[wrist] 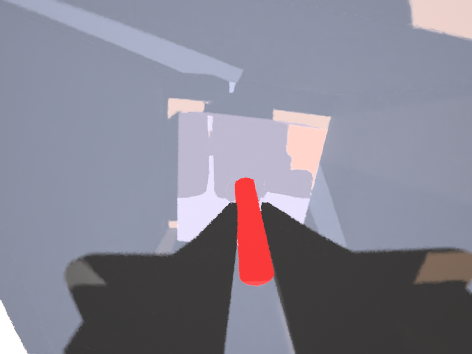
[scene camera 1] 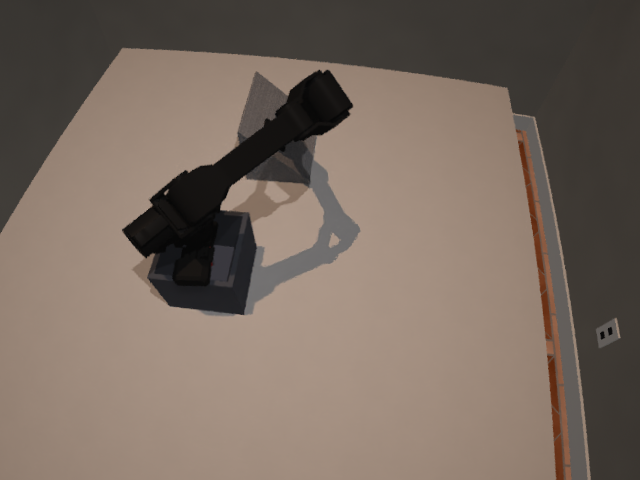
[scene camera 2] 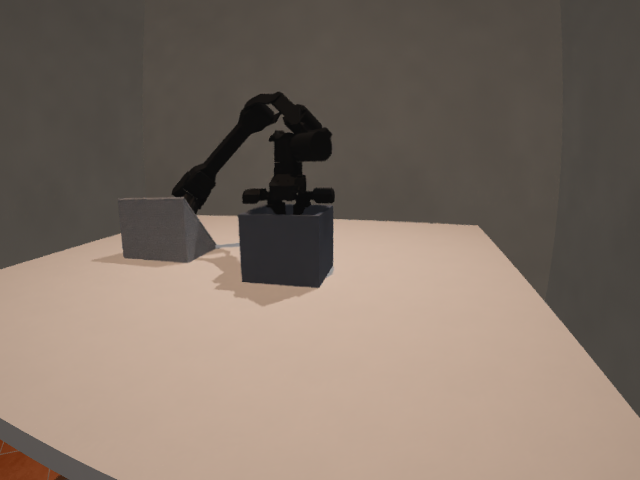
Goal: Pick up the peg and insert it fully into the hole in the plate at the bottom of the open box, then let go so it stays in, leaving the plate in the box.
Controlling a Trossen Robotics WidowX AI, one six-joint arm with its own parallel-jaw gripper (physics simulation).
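Frame: origin at the arm's base, x ahead, y left, z up, level; millimetres.
Where they show: gripper, fingertip midpoint: [wrist: 248, 209] [scene camera 1: 207, 258]; arm's base, link origin: [scene camera 2: 179, 218].
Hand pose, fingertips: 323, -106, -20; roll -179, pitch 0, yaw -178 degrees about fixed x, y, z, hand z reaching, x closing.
Observation:
Each offset is from my fingertips to the top centre of the thing, as dx, dy, dz. Level surfaces: height alone.
The red peg {+0, +2, +39} [wrist: 255, 250] is a slim rod between my fingertips, its far end towards the plate. A speck of the peg [scene camera 1: 211, 264] shows beside the gripper in scene camera 1. My gripper [scene camera 2: 289, 208] [wrist: 248, 209] is shut on the peg, pointing down with its fingers inside the box's opening. The pale square plate {+0, -2, -19} [wrist: 250, 145] [scene camera 1: 223, 261] lies at the bottom of the dark blue-grey open box {+0, -2, +58} [scene camera 1: 206, 297] [scene camera 2: 281, 248] [wrist: 100, 150]. The peg's far end and the fingertips cover the plate's middle. The hole is not clearly visible, and I cannot tell whether the peg's tip is in it.
A grey wedge-shaped block [scene camera 1: 258, 105] [scene camera 2: 155, 227] stands on the pale table {dz -80} [scene camera 1: 361, 361] [scene camera 2: 361, 335], behind the box in scene camera 1 and left of it in scene camera 2. The arm [scene camera 1: 253, 147] [scene camera 2: 224, 149] reaches over this block. The box walls surround the gripper's fingers closely.

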